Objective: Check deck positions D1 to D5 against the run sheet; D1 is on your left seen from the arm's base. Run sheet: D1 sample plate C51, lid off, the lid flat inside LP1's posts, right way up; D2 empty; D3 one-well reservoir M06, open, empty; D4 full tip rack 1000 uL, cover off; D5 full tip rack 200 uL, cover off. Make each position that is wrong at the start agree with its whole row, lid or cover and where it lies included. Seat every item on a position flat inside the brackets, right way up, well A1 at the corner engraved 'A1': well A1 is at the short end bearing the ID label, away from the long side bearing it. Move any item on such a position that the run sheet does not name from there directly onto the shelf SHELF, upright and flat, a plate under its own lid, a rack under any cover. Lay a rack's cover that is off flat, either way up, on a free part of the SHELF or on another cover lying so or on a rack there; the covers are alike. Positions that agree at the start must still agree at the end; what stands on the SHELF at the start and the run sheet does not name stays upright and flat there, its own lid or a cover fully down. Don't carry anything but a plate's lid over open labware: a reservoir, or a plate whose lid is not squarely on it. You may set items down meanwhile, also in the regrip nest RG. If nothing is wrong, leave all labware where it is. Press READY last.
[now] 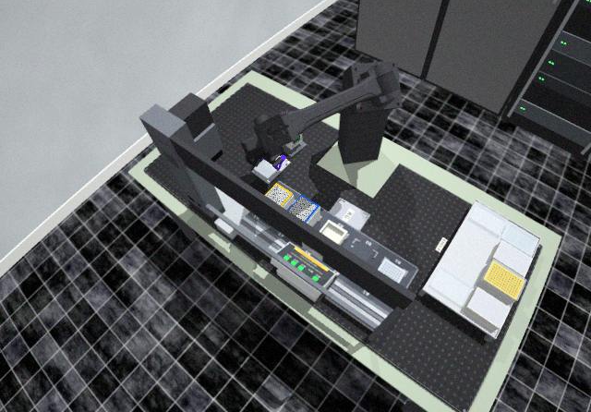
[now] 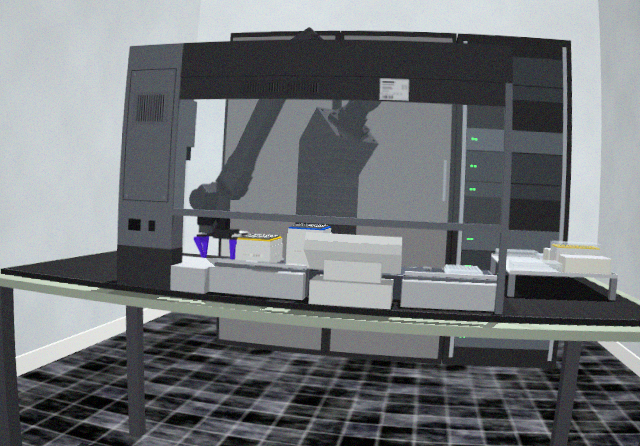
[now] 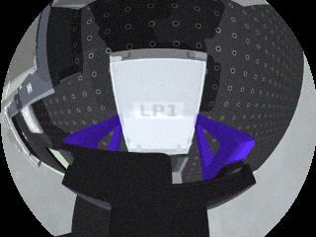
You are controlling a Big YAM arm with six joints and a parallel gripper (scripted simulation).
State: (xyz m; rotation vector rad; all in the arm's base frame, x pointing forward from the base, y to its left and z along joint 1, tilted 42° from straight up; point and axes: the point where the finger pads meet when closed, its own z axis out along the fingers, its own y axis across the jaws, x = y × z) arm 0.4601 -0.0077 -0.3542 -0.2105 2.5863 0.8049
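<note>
The clear plate lid is right at my hand. Round my hand: blue-rimmed tip rack 34 cm to the left, 10 cm above, 7 cm ahead; yellow-rimmed tip rack 22 cm to the left, 11 cm ahead, 7 cm above; ready button box 15 cm behind, 4 cm above, 2 cm to the right.
</note>
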